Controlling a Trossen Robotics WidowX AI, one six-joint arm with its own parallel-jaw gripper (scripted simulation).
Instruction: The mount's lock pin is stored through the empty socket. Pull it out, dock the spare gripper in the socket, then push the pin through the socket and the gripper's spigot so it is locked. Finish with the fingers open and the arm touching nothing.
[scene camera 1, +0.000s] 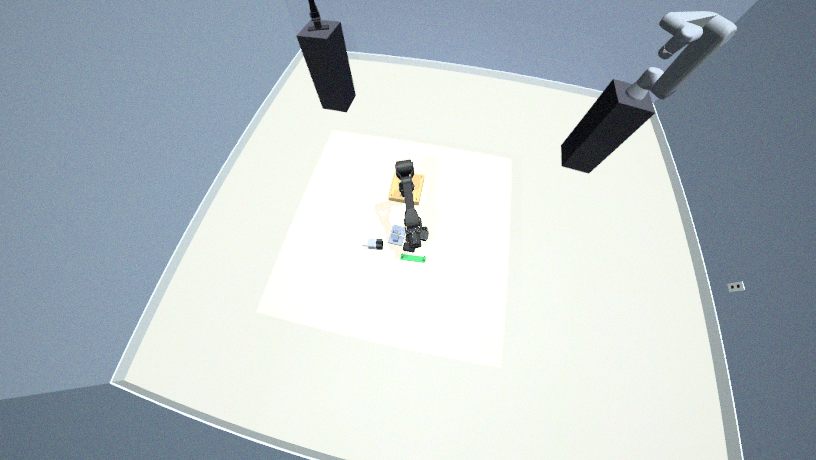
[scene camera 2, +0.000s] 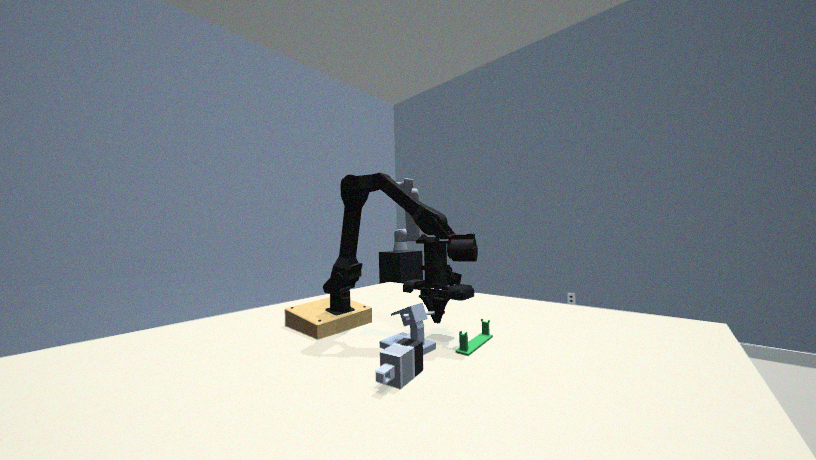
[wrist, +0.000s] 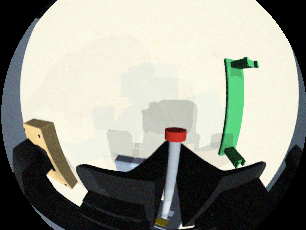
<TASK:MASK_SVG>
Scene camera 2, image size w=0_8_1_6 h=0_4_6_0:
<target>my gripper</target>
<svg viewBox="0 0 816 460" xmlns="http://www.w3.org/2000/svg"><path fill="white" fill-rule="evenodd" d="M424 261L421 270L425 270L425 280L414 279L405 281L403 292L412 293L414 289L420 290L418 297L422 299L429 312L435 312L431 317L434 323L439 324L450 299L464 301L474 297L474 289L472 285L460 284L462 274L452 272L452 267L447 265L447 261Z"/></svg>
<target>spare gripper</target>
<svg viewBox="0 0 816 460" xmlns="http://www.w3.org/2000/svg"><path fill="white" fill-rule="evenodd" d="M422 341L403 338L380 352L380 367L375 370L376 382L402 390L423 372Z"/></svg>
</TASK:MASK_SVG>
